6 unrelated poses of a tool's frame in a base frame.
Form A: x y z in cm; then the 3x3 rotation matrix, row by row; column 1 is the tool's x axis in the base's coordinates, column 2 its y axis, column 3 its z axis. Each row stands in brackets.
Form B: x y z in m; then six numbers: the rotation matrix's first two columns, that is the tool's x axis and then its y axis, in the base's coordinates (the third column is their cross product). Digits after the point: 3 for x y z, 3 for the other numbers.
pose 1, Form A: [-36.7 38.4 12.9], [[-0.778 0.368 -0.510], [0.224 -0.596 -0.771], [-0.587 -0.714 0.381]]
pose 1, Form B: -0.367 0.384 0.129 -0.778 0.224 -0.587 0.368 -0.596 -0.714
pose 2, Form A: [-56.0 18.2 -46.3], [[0.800 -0.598 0.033], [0.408 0.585 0.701], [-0.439 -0.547 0.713]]
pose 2, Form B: -0.560 0.182 -0.463 0.800 0.408 -0.439 -0.598 0.585 -0.547
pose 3, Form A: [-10.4 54.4 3.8], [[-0.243 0.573 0.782], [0.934 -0.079 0.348], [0.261 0.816 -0.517]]
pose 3, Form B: -0.104 0.544 0.038 -0.243 0.934 0.261 0.573 -0.079 0.816
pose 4, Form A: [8.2 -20.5 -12.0], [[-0.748 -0.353 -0.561], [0.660 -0.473 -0.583], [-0.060 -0.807 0.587]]
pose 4, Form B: 0.082 -0.205 -0.120 -0.748 0.660 -0.060 -0.353 -0.473 -0.807
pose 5, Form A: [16.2 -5.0 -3.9], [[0.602 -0.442 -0.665], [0.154 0.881 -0.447], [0.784 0.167 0.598]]
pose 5, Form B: 0.162 -0.050 -0.039 0.602 0.154 0.784 -0.442 0.881 0.167
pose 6, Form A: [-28.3 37.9 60.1], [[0.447 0.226 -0.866], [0.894 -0.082 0.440], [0.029 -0.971 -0.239]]
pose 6, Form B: -0.283 0.379 0.601 0.447 0.894 0.029 0.226 -0.082 -0.971
